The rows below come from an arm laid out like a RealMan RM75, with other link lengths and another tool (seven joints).
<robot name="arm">
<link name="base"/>
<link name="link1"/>
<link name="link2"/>
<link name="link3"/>
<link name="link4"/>
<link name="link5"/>
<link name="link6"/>
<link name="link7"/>
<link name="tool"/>
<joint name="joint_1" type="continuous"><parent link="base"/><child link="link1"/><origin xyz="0 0 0.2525"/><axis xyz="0 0 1"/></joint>
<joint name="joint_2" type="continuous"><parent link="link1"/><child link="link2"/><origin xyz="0 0 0"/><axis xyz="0 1 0"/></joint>
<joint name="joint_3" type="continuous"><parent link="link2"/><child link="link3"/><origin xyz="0 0 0.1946"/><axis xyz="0 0 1"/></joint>
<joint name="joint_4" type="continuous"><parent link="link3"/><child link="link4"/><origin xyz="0 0 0"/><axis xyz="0 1 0"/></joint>
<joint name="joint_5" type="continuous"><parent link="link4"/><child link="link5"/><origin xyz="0 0 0.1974"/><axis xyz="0 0 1"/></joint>
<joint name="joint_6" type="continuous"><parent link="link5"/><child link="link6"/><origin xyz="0 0 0"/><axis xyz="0 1 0"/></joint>
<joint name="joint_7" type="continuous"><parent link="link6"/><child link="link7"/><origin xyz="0 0 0.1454"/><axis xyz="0 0 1"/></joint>
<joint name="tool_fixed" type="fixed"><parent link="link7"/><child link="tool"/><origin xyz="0.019 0.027 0.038" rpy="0 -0.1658 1.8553"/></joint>
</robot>
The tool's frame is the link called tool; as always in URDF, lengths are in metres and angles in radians. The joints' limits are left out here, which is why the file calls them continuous.
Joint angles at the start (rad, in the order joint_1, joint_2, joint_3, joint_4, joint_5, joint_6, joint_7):
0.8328 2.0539 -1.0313 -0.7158 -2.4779 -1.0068 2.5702
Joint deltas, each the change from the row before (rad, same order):
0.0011 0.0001 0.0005 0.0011 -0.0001 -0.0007 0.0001
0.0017 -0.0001 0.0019 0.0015 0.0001 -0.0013 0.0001
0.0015 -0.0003 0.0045 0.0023 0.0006 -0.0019 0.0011
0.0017 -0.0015 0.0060 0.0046 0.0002 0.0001 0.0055
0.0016 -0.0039 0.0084 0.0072 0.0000 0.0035 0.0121
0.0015 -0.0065 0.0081 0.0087 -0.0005 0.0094 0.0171
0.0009 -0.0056 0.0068 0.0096 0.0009 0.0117 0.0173
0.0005 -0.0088 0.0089 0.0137 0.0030 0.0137 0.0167
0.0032 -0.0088 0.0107 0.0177 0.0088 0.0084 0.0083
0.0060 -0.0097 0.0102 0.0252 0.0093 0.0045 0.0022
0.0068 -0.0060 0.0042 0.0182 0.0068 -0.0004 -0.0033
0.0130 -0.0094 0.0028 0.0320 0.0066 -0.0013 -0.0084
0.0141 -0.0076 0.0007 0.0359 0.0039 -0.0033 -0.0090
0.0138 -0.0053 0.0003 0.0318 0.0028 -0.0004 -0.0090
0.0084 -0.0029 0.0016 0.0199 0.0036 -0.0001 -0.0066
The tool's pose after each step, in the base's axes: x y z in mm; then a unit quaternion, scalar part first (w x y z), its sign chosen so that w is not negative. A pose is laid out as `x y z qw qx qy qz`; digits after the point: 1 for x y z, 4 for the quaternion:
173.6 382.2 -22.3 0.2252 -0.0823 0.9424 0.2331
173.2 382.2 -22.4 0.2245 -0.0819 0.9428 0.2326
172.9 382.2 -22.2 0.2229 -0.0797 0.9434 0.2323
173.2 382.7 -21.7 0.2213 -0.0743 0.9440 0.2330
174.2 384.0 -20.2 0.2197 -0.0641 0.9445 0.2358
176.1 386.7 -17.6 0.2190 -0.0511 0.9439 0.2417
178.0 389.3 -15.4 0.2179 -0.0378 0.9432 0.2477
181.0 392.3 -12.3 0.2166 -0.0223 0.9421 0.2549
182.9 394.4 -10.1 0.2126 -0.0094 0.9421 0.2590
185.1 395.1 -9.2 0.2092 0.0014 0.9430 0.2587
185.5 394.9 -9.6 0.2071 0.0046 0.9442 0.2559
186.6 393.7 -11.3 0.2068 0.0060 0.9462 0.2487
187.9 391.0 -14.6 0.2077 0.0067 0.9488 0.2379
188.5 388.8 -17.9 0.2086 0.0059 0.9508 0.2289
188.6 387.5 -20.0 0.2079 0.0059 0.9522 0.2236

